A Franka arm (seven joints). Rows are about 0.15 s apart.
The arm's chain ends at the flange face. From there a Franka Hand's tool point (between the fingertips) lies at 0.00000 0.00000 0.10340 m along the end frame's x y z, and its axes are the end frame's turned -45 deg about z.
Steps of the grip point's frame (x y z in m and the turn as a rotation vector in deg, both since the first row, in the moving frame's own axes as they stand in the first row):
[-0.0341 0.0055 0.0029 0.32 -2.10 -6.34]
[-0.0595 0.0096 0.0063 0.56 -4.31 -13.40]
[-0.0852 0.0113 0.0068 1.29 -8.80 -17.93]
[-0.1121 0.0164 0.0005 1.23 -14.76 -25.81]
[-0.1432 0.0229 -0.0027 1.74 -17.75 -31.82]
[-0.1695 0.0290 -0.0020 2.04 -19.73 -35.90]
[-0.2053 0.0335 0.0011 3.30 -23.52 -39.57]
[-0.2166 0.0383 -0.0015 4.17 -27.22 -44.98]
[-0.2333 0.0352 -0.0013 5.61 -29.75 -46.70]
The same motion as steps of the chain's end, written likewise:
[-0.0173 0.0256 0.0030 -1.26 -1.71 -6.34]
[-0.0297 0.0434 0.0066 -2.65 -3.44 -13.40]
[-0.0411 0.0569 0.0080 -5.31 -7.13 -17.93]
[-0.0520 0.0699 0.0039 -9.57 -11.31 -25.81]
[-0.0673 0.0917 0.0021 -11.32 -13.78 -31.82]
[-0.0807 0.1113 0.0039 -12.51 -15.39 -35.90]
[-0.0993 0.1346 0.0095 -14.30 -18.96 -39.57]
[-0.1022 0.1402 0.0096 -16.30 -22.20 -44.98]
[-0.1133 0.1467 0.0120 -17.07 -25.00 -46.70]

